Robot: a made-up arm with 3 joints.
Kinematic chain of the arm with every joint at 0, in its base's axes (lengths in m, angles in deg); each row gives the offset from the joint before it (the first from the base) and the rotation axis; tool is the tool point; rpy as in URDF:
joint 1: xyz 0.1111 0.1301 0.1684 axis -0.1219 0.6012 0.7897
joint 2: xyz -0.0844 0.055 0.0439 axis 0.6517 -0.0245 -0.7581
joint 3: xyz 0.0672 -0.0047 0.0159 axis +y
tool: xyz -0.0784 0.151 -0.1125 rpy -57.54 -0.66 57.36
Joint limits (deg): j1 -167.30..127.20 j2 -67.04..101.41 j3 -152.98..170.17
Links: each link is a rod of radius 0.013 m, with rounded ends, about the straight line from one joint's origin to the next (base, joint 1, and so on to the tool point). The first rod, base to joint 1, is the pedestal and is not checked.
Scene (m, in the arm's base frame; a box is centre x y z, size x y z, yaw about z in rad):
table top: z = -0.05
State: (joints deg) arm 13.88 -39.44 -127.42
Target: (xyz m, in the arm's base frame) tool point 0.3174 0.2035 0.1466
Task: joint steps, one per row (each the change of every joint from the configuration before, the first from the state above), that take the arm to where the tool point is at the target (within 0.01 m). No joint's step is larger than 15 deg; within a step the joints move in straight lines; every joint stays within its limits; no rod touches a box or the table.
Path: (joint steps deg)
1: -14.65 0.39 12.20
2: -14.65 0.39 12.20
3: -14.65 0.38 12.20
4: -14.65 0.39 12.19
5: -14.66 0.39 12.20
6: -14.65 0.39 12.20
7: -14.65 0.38 12.20

